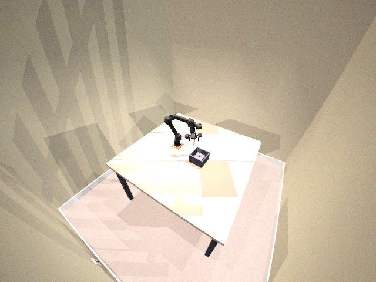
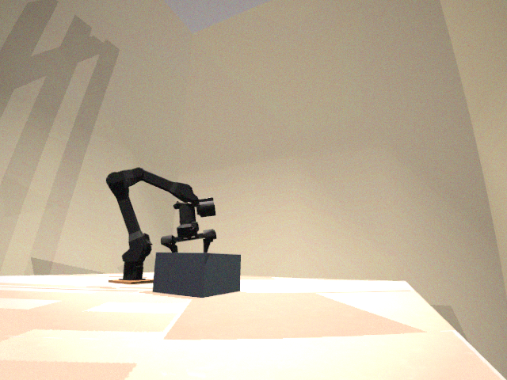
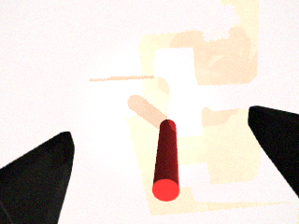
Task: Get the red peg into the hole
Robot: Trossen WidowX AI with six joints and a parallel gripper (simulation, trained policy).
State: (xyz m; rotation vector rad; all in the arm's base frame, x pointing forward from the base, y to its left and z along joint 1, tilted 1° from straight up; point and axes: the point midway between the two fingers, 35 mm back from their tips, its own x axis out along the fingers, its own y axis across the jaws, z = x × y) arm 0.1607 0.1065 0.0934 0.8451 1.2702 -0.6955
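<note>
Right now the red peg is 30 mm to the left of my gripper tip, 30 mm below it and 20 mm behind it. From my gripper tip the other things lie so: dark blue box (170 mm ahead, 150 mm to the right, 40 mm below); then pale plate (170 mm ahead, 150 mm to the right, 30 mm below).
</note>
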